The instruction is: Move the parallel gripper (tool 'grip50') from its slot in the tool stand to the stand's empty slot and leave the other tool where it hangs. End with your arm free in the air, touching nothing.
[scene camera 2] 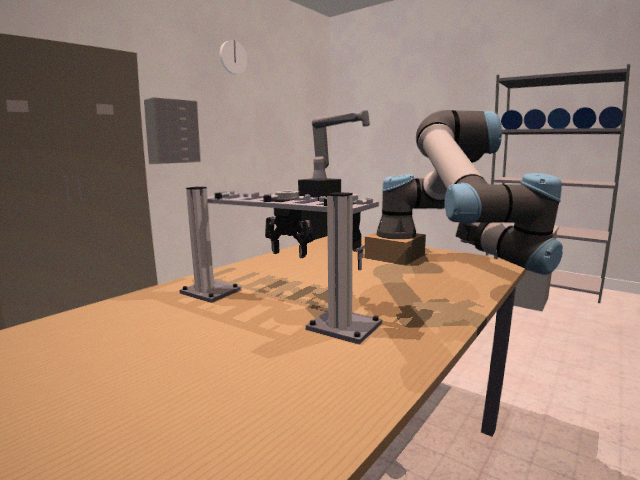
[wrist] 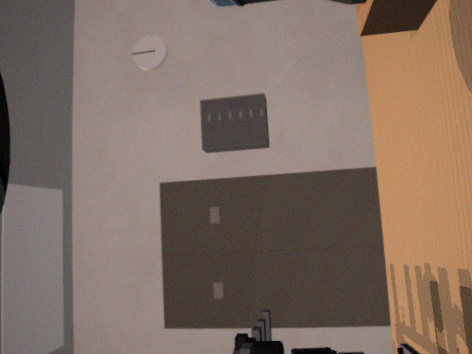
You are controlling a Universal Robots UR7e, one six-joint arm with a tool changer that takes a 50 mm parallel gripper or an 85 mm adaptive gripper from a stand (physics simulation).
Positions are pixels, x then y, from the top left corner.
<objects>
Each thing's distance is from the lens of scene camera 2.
tool stand (scene camera 2: pixel 339 321): 87 cm
</objects>
